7 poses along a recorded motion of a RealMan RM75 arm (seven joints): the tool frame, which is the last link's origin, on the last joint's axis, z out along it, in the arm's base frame.
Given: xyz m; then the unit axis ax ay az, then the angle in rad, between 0 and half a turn.
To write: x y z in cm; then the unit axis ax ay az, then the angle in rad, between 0 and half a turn. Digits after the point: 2 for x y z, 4 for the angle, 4 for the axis.
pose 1, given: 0.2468 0.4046 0.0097 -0.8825 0.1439 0.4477 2.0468
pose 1, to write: 24.68 40.46 0.97 -0.8825 0.1439 0.4477 2.0468
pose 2, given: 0.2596 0.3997 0.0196 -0.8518 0.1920 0.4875 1.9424
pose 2, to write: 25.96 39.97 1.96 -0.8518 0.1920 0.4875 1.9424
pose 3, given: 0.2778 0.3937 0.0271 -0.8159 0.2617 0.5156 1.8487
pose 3, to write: 27.78 39.37 2.71 -0.8159 0.2617 0.5156 1.8487
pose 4, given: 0.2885 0.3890 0.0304 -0.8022 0.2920 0.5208 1.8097
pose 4, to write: 28.85 38.90 3.04 -0.8022 0.2920 0.5208 1.8097
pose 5, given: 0.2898 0.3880 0.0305 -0.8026 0.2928 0.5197 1.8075
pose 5, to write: 28.98 38.80 3.05 -0.8026 0.2928 0.5197 1.8075
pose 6, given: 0.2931 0.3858 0.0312 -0.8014 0.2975 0.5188 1.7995
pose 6, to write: 29.31 38.58 3.12 -0.8014 0.2975 0.5188 1.7995
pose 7, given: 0.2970 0.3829 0.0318 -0.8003 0.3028 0.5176 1.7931
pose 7, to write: 29.70 38.29 3.18 -0.8003 0.3028 0.5176 1.7931
